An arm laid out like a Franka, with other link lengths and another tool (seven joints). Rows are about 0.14 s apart.
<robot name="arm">
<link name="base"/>
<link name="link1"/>
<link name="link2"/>
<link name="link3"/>
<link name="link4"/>
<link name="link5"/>
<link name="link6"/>
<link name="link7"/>
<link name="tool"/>
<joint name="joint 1" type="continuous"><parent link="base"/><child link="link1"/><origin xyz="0 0 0.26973" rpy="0 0 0"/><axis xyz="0 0 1"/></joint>
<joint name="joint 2" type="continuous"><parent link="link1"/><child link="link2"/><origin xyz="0 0 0" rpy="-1.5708 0 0"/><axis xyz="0 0 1"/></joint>
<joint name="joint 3" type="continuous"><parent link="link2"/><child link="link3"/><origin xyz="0 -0.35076 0" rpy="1.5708 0 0"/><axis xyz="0 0 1"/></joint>
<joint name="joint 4" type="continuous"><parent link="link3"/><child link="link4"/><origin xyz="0.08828 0 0" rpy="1.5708 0 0"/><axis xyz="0 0 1"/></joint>
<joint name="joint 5" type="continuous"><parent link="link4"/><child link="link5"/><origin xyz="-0.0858 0.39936 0" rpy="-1.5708 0 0"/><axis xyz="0 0 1"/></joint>
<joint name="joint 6" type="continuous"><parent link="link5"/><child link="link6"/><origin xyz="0 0 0" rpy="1.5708 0 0"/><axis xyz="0 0 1"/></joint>
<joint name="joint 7" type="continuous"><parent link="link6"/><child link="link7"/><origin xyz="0.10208 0 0" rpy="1.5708 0 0"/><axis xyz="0 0 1"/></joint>
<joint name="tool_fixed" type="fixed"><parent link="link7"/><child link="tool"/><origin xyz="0.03 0.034 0.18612" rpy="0 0.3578 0.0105"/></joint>
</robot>
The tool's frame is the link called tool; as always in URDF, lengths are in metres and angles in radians. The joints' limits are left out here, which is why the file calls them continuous.
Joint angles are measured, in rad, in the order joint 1, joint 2, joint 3, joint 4, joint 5, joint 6, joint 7. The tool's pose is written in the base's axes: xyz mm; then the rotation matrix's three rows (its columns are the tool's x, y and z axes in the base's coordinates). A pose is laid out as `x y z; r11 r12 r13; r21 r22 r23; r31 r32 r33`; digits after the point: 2 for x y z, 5 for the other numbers.
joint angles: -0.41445 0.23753 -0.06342 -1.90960 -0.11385 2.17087 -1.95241
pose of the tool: 613.53 -282.09 257.47; 0.04660 0.99886 -0.00998; 0.96838 -0.04272 0.24578; 0.24507 -0.02112 -0.96927
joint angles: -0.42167 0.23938 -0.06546 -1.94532 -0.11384 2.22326 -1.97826
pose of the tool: 608.34 -284.68 244.75; 0.02288 0.99973 -0.00440; 0.97005 -0.02114 0.24198; 0.24182 -0.00981 -0.97027
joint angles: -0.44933 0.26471 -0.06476 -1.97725 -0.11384 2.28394 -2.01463
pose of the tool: 598.81 -297.97 219.47; 0.00825 0.99993 -0.00825; 0.96995 -0.00599 0.24321; 0.24315 -0.01001 -0.96994
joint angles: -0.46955 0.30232 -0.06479 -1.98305 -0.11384 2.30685 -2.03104
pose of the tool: 592.05 -308.94 194.31; 0.01477 0.99952 -0.02719; 0.96745 -0.00742 0.25294; 0.25262 -0.03004 -0.96710
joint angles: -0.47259 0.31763 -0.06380 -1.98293 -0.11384 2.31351 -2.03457
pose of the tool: 591.39 -309.97 184.94; 0.01472 0.99927 -0.03528; 0.96637 -0.00516 0.25709; 0.25672 -0.03788 -0.96574
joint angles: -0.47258 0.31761 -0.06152 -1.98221 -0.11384 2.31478 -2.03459
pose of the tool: 592.55 -308.85 185.44; 0.01192 0.99936 -0.03386; 0.96648 -0.00283 0.25672; 0.25646 -0.03578 -0.96589
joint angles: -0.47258 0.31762 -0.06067 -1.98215 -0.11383 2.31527 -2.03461
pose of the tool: 592.92 -308.40 185.52; 0.01092 0.99938 -0.03350; 0.96649 -0.00195 0.25670; 0.25647 -0.03518 -0.96591
